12 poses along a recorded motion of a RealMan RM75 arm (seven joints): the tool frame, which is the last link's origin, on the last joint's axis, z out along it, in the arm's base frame.
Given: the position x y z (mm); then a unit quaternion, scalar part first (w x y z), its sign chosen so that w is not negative.
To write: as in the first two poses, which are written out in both.
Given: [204 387 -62 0.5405 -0.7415 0.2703 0.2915]
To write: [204 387 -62 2.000 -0.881 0.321 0.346]
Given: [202 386 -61 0.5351 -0.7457 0.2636 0.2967]
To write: [202 386 -61 2.012 -0.883 0.312 0.351]
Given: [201 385 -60 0.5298 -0.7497 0.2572 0.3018]
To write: [201 385 -60 2.025 -0.884 0.303 0.356]
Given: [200 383 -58 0.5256 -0.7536 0.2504 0.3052]
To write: [200 383 -58 2.035 -0.886 0.294 0.359]
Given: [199 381 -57 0.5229 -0.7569 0.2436 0.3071]
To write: [199 381 -57 2.041 -0.888 0.286 0.360]
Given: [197 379 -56 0.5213 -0.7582 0.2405 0.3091]
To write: [197 379 -56 2.045 -0.888 0.282 0.362]
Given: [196 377 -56 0.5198 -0.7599 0.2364 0.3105]
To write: [196 377 -56 2.048 -0.890 0.277 0.363]
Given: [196 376 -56 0.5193 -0.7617 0.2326 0.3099]
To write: [196 376 -56 2.050 -0.891 0.272 0.363]
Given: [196 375 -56 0.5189 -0.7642 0.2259 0.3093]
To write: [196 375 -56 2.050 -0.894 0.264 0.362]
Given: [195 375 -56 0.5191 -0.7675 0.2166 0.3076]
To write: [195 375 -56 2.050 -0.898 0.253 0.360]
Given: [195 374 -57 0.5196 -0.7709 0.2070 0.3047]
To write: [195 374 -57 2.049 -0.902 0.242 0.357]
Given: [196 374 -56 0.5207 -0.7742 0.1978 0.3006]
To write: [196 374 -56 2.046 -0.907 0.232 0.352]
